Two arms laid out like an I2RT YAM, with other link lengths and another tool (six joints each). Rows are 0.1 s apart.
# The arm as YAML. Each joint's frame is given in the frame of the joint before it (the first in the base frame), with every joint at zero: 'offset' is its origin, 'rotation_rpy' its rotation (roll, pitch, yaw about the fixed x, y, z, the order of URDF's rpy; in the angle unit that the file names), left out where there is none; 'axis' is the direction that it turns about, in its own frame. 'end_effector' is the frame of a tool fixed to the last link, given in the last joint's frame.
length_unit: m
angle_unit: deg
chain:
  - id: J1
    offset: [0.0, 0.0, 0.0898]
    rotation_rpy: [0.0, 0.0, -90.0]
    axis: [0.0, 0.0, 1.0]
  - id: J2
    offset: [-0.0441, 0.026, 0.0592]
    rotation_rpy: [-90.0, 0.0, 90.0]
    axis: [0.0, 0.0, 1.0]
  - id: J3
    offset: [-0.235, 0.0, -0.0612]
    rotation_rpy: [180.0, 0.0, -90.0]
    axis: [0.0, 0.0, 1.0]
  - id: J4
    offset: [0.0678, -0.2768, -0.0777]
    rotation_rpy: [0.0, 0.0, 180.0]
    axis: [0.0, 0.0, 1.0]
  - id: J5
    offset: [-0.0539, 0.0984, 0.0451]
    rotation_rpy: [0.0, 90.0, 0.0]
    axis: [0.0, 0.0, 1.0]
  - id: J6
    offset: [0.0, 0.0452, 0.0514]
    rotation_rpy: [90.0, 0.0, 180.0]
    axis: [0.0, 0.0, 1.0]
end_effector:
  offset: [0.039, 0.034, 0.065]
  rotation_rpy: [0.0, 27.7, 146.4]
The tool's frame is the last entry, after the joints.
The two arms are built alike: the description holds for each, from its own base.
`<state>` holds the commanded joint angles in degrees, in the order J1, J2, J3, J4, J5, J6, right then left.
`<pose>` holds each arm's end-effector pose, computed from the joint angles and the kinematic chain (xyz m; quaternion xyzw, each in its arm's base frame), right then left.
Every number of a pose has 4 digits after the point. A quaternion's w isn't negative.
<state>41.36 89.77 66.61 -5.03 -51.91 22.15 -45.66 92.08 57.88 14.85 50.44 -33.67</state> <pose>0.2785 0.3622 0.2117 0.1087 -0.7571 -0.5786 0.2833 0.2218 -0.3732 0.2376 0.7071 0.5645 -0.2837 0.3177</pose>
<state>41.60 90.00 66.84 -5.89 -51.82 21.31 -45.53 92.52 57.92 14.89 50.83 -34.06</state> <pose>0.2772 0.3628 0.2096 0.1111 -0.7597 -0.5740 0.2847 0.2226 -0.3729 0.2356 0.7066 0.5661 -0.2875 0.3124</pose>
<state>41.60 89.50 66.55 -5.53 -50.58 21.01 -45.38 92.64 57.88 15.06 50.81 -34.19</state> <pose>0.2792 0.3619 0.2113 0.1099 -0.7635 -0.5752 0.2723 0.2238 -0.3725 0.2349 0.7054 0.5676 -0.2876 0.3122</pose>
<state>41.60 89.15 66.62 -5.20 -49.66 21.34 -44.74 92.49 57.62 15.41 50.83 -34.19</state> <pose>0.2810 0.3618 0.2147 0.1069 -0.7649 -0.5778 0.2641 0.2275 -0.3695 0.2350 0.7023 0.5706 -0.2857 0.3156</pose>
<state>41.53 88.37 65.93 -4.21 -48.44 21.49 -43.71 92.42 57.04 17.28 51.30 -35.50</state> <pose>0.2830 0.3604 0.2172 0.1047 -0.7669 -0.5814 0.2508 0.2333 -0.3651 0.2369 0.6945 0.5746 -0.2903 0.3213</pose>
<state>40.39 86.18 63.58 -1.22 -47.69 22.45 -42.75 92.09 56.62 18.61 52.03 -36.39</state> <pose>0.2882 0.3522 0.2230 0.1014 -0.7636 -0.5951 0.2291 0.2377 -0.3601 0.2404 0.6895 0.5752 -0.2944 0.3273</pose>
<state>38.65 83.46 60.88 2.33 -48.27 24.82 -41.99 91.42 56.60 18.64 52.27 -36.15</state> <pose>0.2924 0.3410 0.2319 0.0960 -0.7528 -0.6145 0.2154 0.2412 -0.3559 0.2448 0.6872 0.5748 -0.2915 0.3352</pose>
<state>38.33 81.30 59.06 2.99 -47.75 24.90 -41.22 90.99 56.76 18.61 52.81 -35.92</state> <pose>0.2899 0.3349 0.2350 0.0958 -0.7524 -0.6186 0.2052 0.2446 -0.3518 0.2489 0.6861 0.5731 -0.2901 0.3415</pose>
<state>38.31 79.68 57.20 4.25 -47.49 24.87 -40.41 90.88 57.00 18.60 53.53 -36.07</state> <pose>0.2867 0.3316 0.2356 0.0999 -0.7511 -0.6220 0.1975 0.2486 -0.3479 0.2517 0.6843 0.5731 -0.2916 0.3439</pose>
